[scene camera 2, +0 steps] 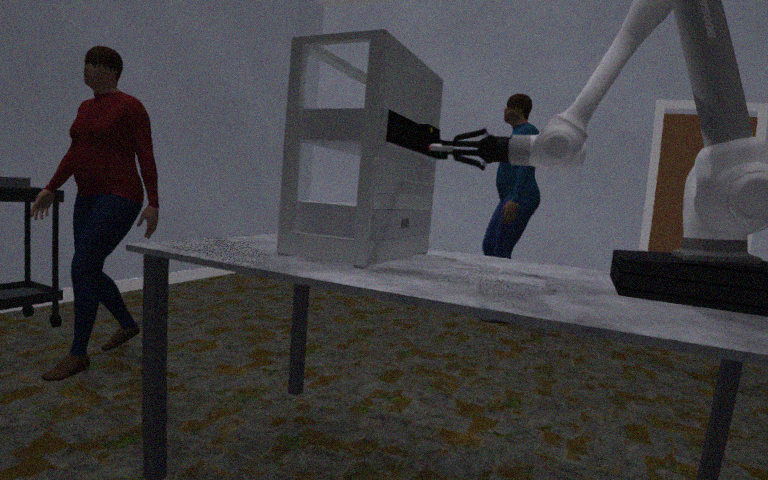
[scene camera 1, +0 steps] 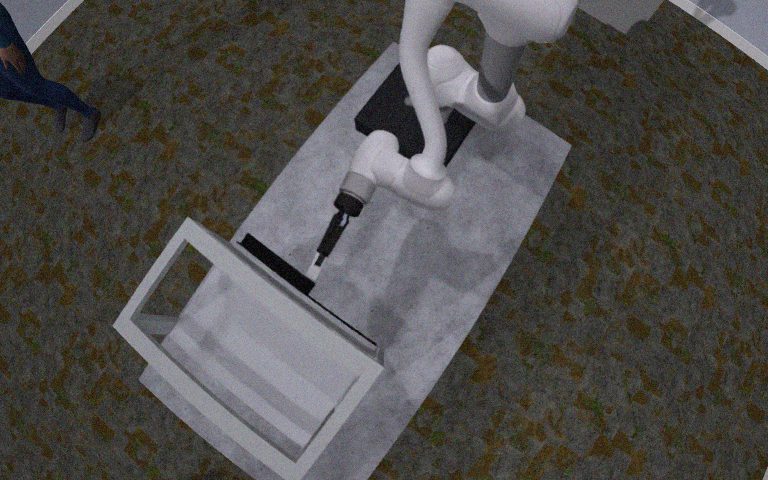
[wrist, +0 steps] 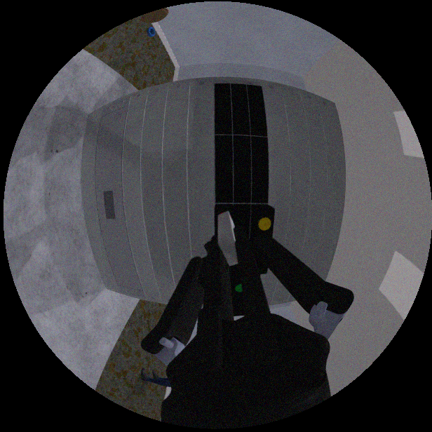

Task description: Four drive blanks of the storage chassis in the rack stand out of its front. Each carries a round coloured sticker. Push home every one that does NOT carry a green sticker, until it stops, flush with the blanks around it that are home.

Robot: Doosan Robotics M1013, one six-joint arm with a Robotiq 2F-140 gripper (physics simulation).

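Seen in the pictures: gripper, fingertip midpoint: [scene camera 2: 430, 147] [scene camera 1: 309, 277]; arm's base at its link origin: [scene camera 2: 713, 259].
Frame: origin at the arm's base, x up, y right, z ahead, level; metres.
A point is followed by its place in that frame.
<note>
The black storage chassis [scene camera 1: 276, 262] {y 0.014, x 0.318, z 0.832 m} [scene camera 2: 404, 130] {y -0.183, x 0.281, z 0.860 m} [wrist: 241, 112] sits in the grey rack [scene camera 1: 339, 339] {y -0.235, x 0.518, z 0.883 m} [scene camera 2: 364, 186] {y -0.331, x 0.109, z 0.902 m}. In the wrist view a blank with a yellow sticker [scene camera 2: 431, 130] {y -0.061, x 0.302, z 0.818 m} [wrist: 264, 223] stands out of the front, right of the fingertips. A green sticker [wrist: 238, 288] shows lower down, its blank partly hidden by the gripper. A trace of a red sticker [scene camera 2: 429, 146] [wrist: 221, 214] shows at the fingertips. My gripper [scene camera 1: 313, 272] {y -0.063, x 0.251, z 0.816 m} [scene camera 2: 433, 147] {y -0.063, x 0.251, z 0.816 m} [wrist: 226, 222] is shut and empty, its pale tips at the red-stickered blank's face; contact cannot be told. The fourth blank cannot be made out.
The rack stands on a grey table [scene camera 1: 464, 249] {y -0.386, x -0.109, z 0.427 m} [scene camera 2: 509, 288] {y -0.294, x -0.109, z 0.508 m}. Grey panels [wrist: 150, 175] fill its front on both sides of the chassis. A person in red [scene camera 2: 116, 141] and a person in teal [scene camera 2: 518, 164] stand beyond the table. A black cart [scene camera 2: 54, 249] is at the far left.
</note>
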